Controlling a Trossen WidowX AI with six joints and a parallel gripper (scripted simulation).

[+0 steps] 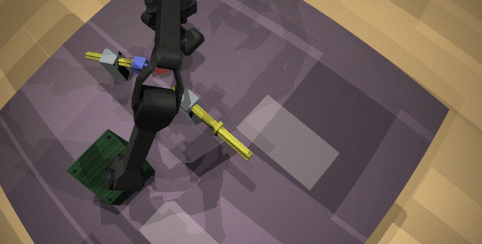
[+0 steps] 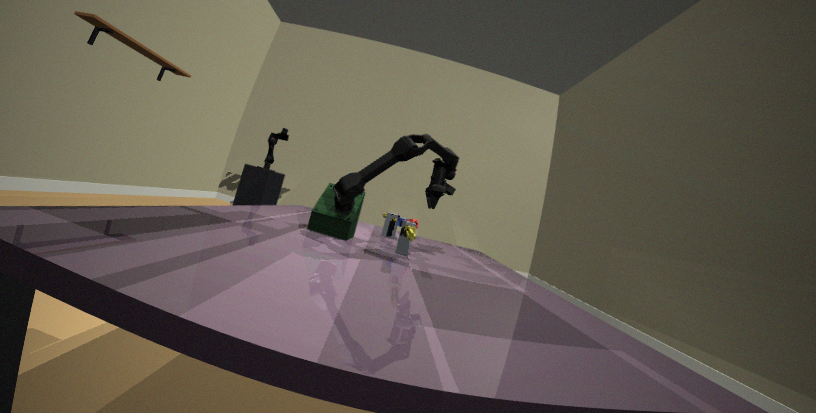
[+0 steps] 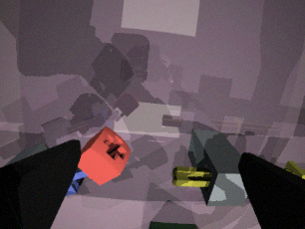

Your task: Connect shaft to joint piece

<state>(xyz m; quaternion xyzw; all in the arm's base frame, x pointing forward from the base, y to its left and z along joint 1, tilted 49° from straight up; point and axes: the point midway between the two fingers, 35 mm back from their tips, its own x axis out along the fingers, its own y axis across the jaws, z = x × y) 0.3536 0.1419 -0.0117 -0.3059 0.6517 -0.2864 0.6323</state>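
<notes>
My gripper tip is 60 mm past the red joint piece, 50 mm to the right of it and 90 mm above it.
</notes>
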